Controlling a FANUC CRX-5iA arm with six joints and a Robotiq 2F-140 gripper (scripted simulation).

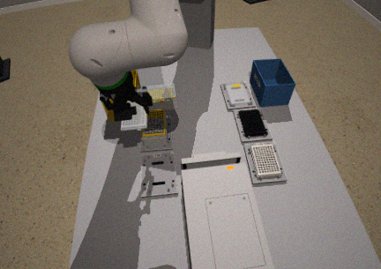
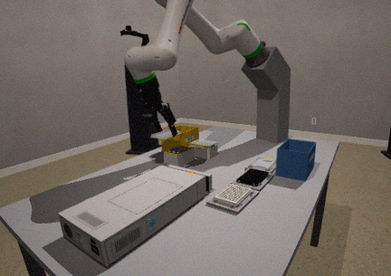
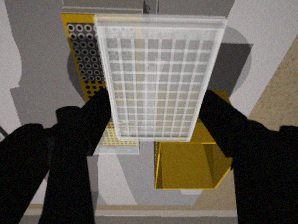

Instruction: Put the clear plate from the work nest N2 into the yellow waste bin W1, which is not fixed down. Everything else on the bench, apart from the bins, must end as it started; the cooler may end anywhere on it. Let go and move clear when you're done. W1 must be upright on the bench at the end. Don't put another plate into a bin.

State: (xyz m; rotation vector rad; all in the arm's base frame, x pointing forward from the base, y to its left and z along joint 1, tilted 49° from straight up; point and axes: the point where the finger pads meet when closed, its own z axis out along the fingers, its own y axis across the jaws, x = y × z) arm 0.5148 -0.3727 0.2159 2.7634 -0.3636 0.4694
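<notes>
My hand is 21 cm past the yellow waste bin W1, 13 cm above it and 1 cm to the right of it. The rest, counted from my hand: yellow-topped tip rack: 11 cm below, 6 cm to the left, 1 cm behind; then clear plate: 2 cm below; then nest N2: 17 cm ahead, 16 cm below, 1 cm to the right.
</notes>
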